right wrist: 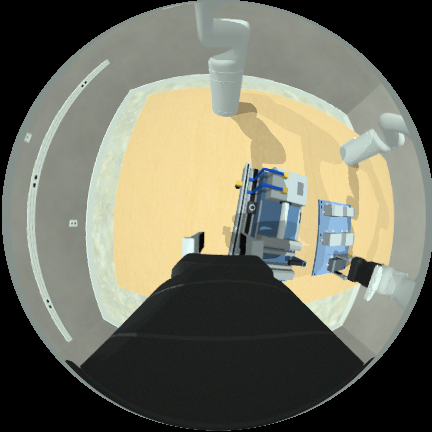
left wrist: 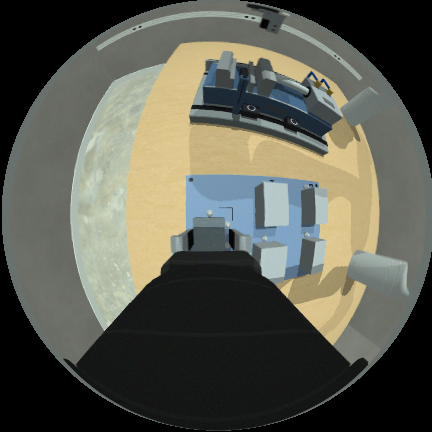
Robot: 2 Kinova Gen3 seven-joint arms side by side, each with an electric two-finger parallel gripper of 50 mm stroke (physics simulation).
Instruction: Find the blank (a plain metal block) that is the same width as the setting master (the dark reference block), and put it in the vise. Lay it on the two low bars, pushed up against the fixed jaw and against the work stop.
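Frame: origin at the left arm's base, x left, y back, z up, level; centimetres.
Seen in the pictures: left gripper, between the fingertips: (right wrist: 335, 263) (left wrist: 210, 236); right gripper, between the fingertips: (right wrist: 221, 239); left arm's base, origin of its link: (right wrist: 345, 156) (left wrist: 354, 263); right arm's base, origin of its link: (right wrist: 224, 107) (left wrist: 346, 116).
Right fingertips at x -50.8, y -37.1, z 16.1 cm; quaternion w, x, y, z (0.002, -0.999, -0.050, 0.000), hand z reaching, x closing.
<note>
Pixels of each thing's top centre, then the offset from my right fingertips to it.
- dark setting master, centre of its top: (left wrist: 208, 237) (right wrist: 336, 264) dx +41.4, dy -7.7, dz -12.8 cm
- far-middle, centre of its top: (left wrist: 276, 203) (right wrist: 335, 239) dx +36.1, dy +1.2, dz -11.7 cm
- far-right, centre of its top: (left wrist: 321, 205) (right wrist: 337, 210) dx +35.5, dy +10.3, dz -11.7 cm
- near-middle, centre of its top: (left wrist: 273, 266) (right wrist: 349, 238) dx +45.2, dy +1.7, dz -11.7 cm
- near-right, centre of its top: (left wrist: 318, 257) (right wrist: 351, 211) dx +44.4, dy +11.1, dz -11.7 cm
- vise, centre of its top: (right wrist: 283, 228) (left wrist: 283, 70) dx +12.6, dy +2.6, dz -6.2 cm
The dark setting master (left wrist: 209, 234) (right wrist: 334, 265) stands on the blue board (left wrist: 215, 192) (right wrist: 327, 224). My left gripper (left wrist: 210, 236) (right wrist: 335, 263) is open, its fingers on either side of the setting master with visible gaps. Four lighter blanks stand on the board: far-middle (left wrist: 275, 204), far-right (left wrist: 317, 205), near-middle (left wrist: 271, 260) and near-right (left wrist: 314, 255). Which one matches in width cannot be told. The vise (left wrist: 275, 107) (right wrist: 267, 215) has its fixed jaw (left wrist: 226, 70) at the left in the left wrist view. My right gripper (right wrist: 221, 239) is open and empty beside the vise. The low bars are hidden.
Blue bent handles (left wrist: 318, 80) (right wrist: 270, 180) stand at one end of the vise. A pale cylindrical arm base (left wrist: 370, 267) (right wrist: 357, 148) stands beyond the board. Another arm base (left wrist: 361, 106) (right wrist: 225, 92) stands beyond the vise's handle end. Small pale knobs (left wrist: 209, 213) stand beside the blocks.
</note>
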